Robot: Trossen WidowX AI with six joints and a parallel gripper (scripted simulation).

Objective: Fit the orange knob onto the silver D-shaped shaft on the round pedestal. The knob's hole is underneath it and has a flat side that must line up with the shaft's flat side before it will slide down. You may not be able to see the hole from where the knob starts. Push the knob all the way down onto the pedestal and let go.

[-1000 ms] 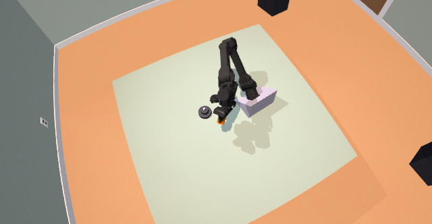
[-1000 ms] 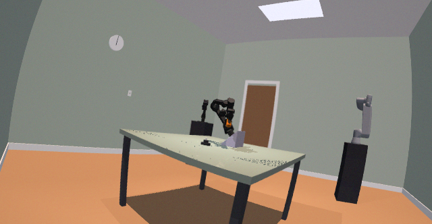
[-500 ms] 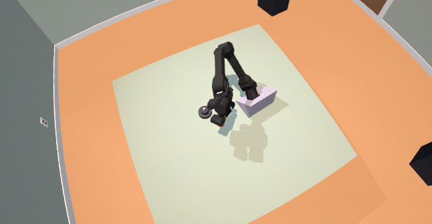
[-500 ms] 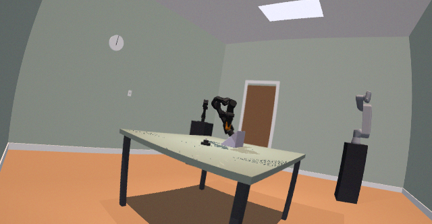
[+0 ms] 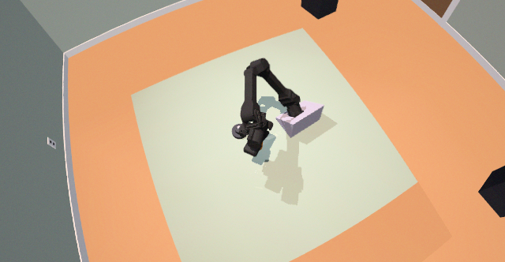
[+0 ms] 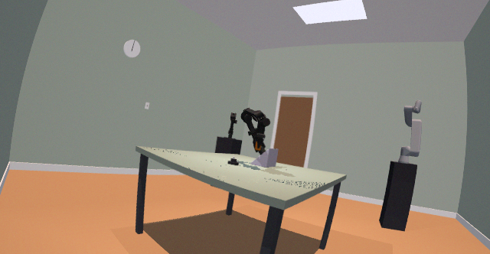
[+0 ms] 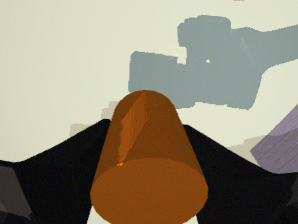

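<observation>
The dark round pedestal is 180 mm to the right of my gripper tip and 120 mm below it. The rest, counted from my gripper tip: orange knob 30 mm above.
</observation>
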